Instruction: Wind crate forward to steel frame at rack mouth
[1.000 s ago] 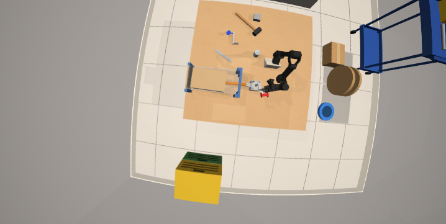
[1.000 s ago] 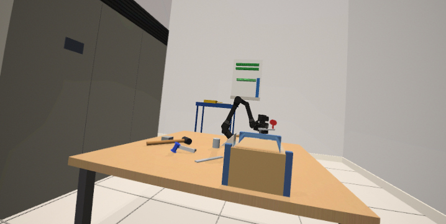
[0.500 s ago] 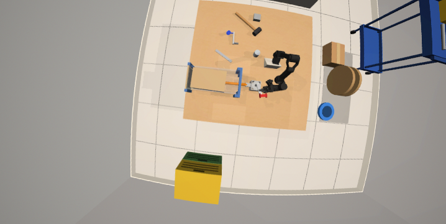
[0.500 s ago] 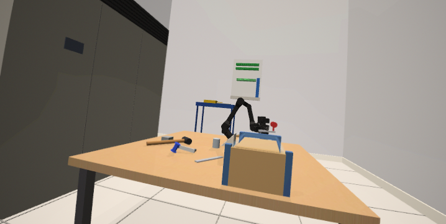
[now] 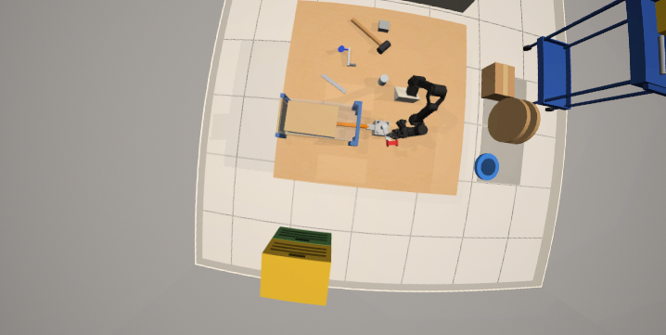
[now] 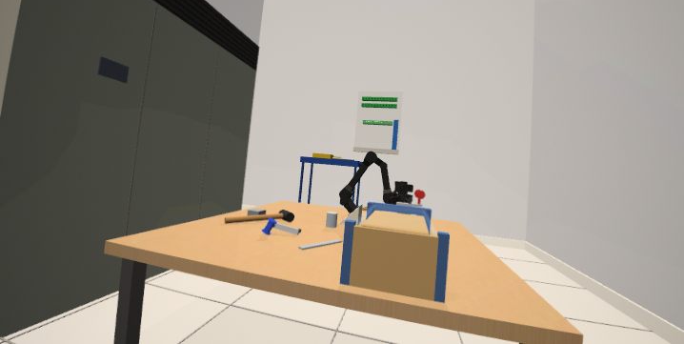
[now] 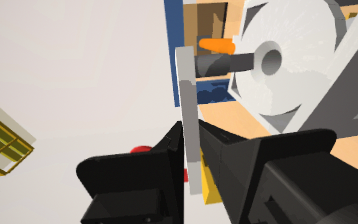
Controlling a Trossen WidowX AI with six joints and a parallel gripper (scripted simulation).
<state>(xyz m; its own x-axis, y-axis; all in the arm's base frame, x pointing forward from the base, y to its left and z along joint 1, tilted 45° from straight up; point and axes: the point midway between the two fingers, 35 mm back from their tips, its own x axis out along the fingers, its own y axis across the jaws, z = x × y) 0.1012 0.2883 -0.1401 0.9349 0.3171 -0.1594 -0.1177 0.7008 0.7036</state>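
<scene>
Right now my gripper tip is 30 mm past the red grip, 40 mm to the right of it and 40 mm below it. Round my gripper tip: blue steel frame: 170 mm ahead, 30 mm to the right, 40 mm below; then hand winch: 60 mm to the right, 120 mm below; then red-knobbed crank handle: 10 mm behind, 10 mm to the left, 10 mm above.
</scene>
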